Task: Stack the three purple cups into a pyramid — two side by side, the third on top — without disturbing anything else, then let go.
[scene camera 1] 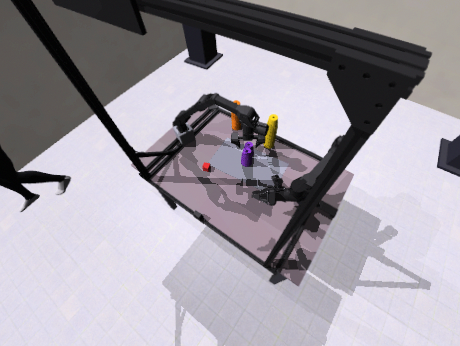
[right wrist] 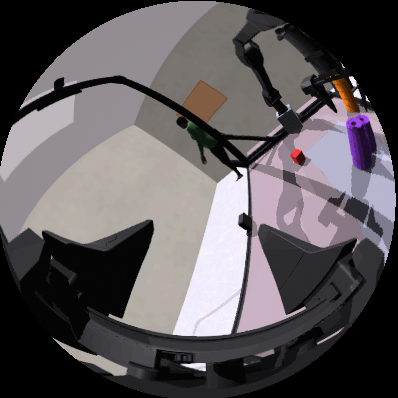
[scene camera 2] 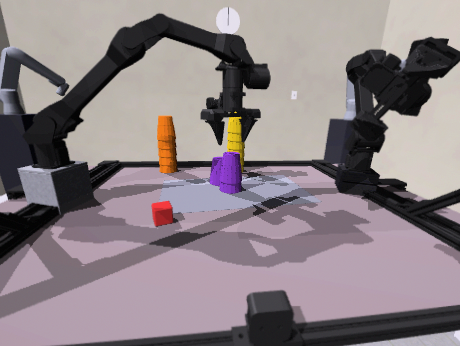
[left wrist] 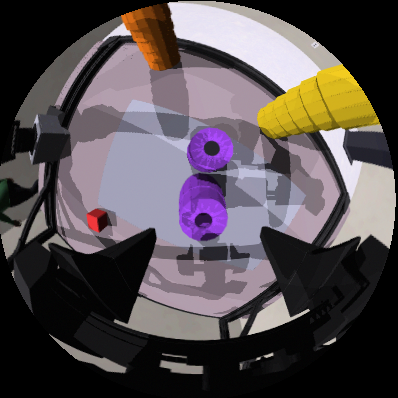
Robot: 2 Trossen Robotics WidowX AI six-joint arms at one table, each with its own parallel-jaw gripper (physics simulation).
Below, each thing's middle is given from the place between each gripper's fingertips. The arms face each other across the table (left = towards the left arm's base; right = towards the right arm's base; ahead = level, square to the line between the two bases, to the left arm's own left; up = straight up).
Scene:
The pale blue mat (scene camera 2: 188, 195) lies 29 cm ahead of my right hand, 28 cm below it and 18 cm to the left of it.
My left gripper is now 1 cm past the pale blue mat, 1 cm to the left of it and 15 cm above it.

